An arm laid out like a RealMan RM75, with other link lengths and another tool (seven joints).
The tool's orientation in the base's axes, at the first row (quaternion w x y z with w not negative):
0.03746, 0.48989, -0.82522, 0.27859
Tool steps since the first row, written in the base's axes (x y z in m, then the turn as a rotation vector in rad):
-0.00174, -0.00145, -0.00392, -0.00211, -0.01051, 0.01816
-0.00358, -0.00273, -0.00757, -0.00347, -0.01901, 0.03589
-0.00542, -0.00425, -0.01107, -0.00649, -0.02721, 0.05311
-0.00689, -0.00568, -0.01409, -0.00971, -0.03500, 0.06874
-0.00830, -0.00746, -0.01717, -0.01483, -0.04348, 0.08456
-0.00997, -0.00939, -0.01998, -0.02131, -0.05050, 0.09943
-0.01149, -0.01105, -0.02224, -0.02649, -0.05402, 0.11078
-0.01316, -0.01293, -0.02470, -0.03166, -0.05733, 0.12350
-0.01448, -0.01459, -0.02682, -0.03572, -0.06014, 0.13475
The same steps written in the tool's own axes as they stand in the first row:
0.00073, 0.00257, 0.00365, 0.01545, -0.00977, -0.01052
0.00147, 0.00518, 0.00697, 0.02878, -0.01924, -0.02151
0.00244, 0.00763, 0.01029, 0.04257, -0.02701, -0.03258
0.00332, 0.00960, 0.01323, 0.05560, -0.03380, -0.04255
0.00442, 0.01143, 0.01641, 0.07023, -0.03934, -0.05274
0.00586, 0.01330, 0.01938, 0.08409, -0.04282, -0.06314
0.00720, 0.01491, 0.02179, 0.09334, -0.04461, -0.07205
0.00872, 0.01665, 0.02444, 0.10288, -0.04691, -0.08220
0.01000, 0.01804, 0.02677, 0.11096, -0.04932, -0.09114

